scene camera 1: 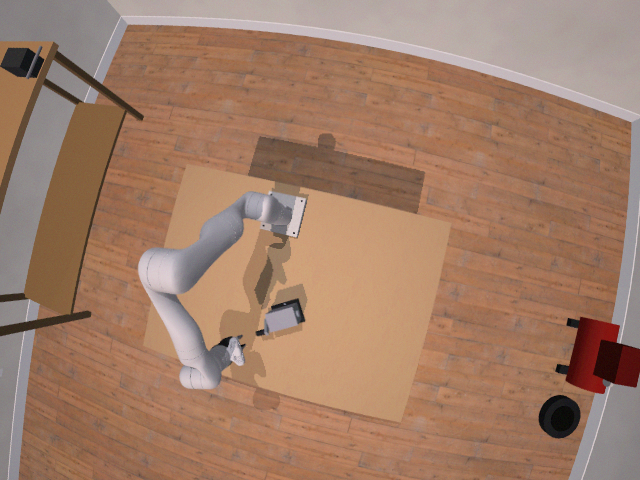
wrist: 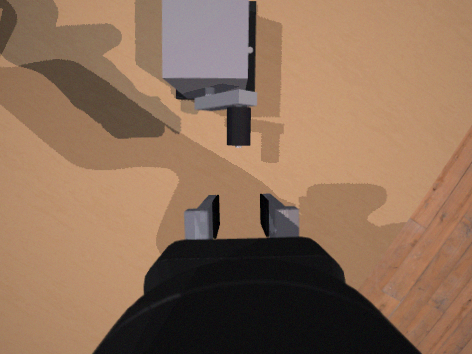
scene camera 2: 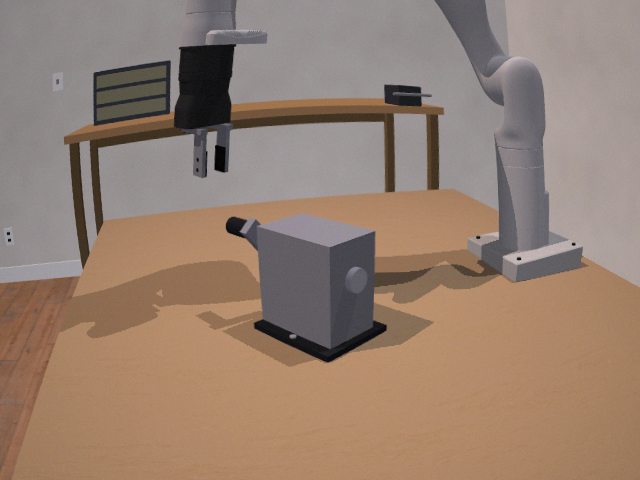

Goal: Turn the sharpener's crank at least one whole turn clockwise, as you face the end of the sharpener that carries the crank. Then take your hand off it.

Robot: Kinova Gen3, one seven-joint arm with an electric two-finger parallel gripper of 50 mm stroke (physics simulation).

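Places are measured from the arm's base along level axes (x ahead, y left, z up), in metres.
Where they show: gripper, fingertip midpoint: (scene camera 1: 241, 340) (wrist: 239, 209) (scene camera 2: 210, 173); arm's base, origin of the base link: (scene camera 1: 281, 216) (scene camera 2: 522, 242).
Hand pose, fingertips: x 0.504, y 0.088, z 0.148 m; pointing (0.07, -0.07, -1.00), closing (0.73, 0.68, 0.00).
Each offset is from my fingertips to the top centre of the thing. "pt": to the spot under its first point. Level surfaces: height alone.
The sharpener @(pt 0.131 m back, 0.104 m left, 0.051 m down) (scene camera 1: 282, 319) (scene camera 2: 294, 279) (wrist: 205, 40) is a grey box upright on a black base on the table. Its crank has a grey arm (scene camera 2: 251, 232) (wrist: 225, 99) and a black handle @(pt 0.045 m back, 0.046 m left, 0.053 m down) (scene camera 1: 260, 332) (scene camera 2: 235, 226) (wrist: 239, 126). In scene camera 2 the crank arm points up and outward, with the handle near the height of the box's top. My gripper (scene camera 2: 210, 173) (wrist: 239, 209) is open, with nothing between the fingers. It hangs above and beyond the handle's free end, apart from it. In scene camera 1 the fingertips are partly hidden.
The table @(0.180 m down) (scene camera 1: 361, 310) (scene camera 2: 465, 387) also bears the arm's base (scene camera 1: 299, 217) (scene camera 2: 542, 260). Behind stands a wooden side table (scene camera 2: 310, 107) with a dark box (scene camera 2: 403, 95) and a panel (scene camera 2: 131, 93). A red machine (scene camera 1: 591, 353) and a black wheel (scene camera 1: 543, 416) are on the floor at the right.
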